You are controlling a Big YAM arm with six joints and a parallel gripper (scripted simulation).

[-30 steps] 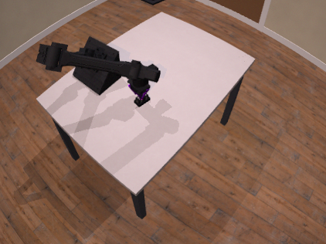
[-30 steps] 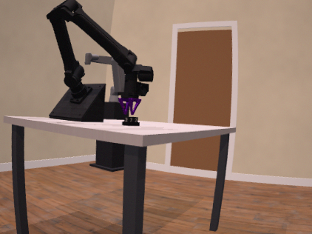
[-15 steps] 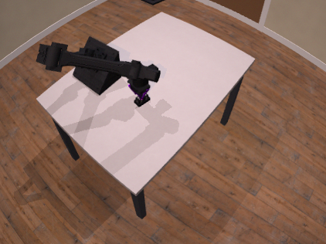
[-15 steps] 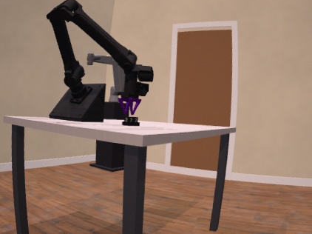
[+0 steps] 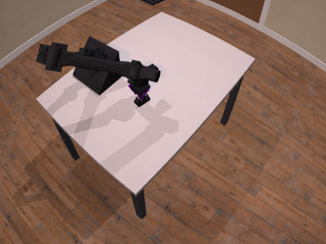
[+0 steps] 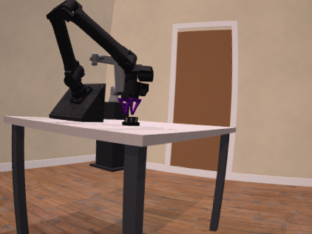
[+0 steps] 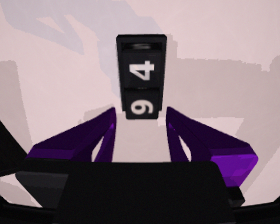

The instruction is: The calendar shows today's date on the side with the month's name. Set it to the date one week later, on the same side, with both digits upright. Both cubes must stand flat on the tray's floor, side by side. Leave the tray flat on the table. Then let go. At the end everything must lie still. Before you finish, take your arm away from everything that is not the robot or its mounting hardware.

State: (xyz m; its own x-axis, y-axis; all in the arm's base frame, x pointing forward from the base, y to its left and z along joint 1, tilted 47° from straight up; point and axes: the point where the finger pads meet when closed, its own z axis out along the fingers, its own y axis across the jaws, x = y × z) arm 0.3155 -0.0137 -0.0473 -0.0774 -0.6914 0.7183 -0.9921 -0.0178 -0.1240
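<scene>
The black date cube is 30 mm below my hand. From my hand the other things lie so: black tray: 20 mm to the left, 50 mm below.
</scene>
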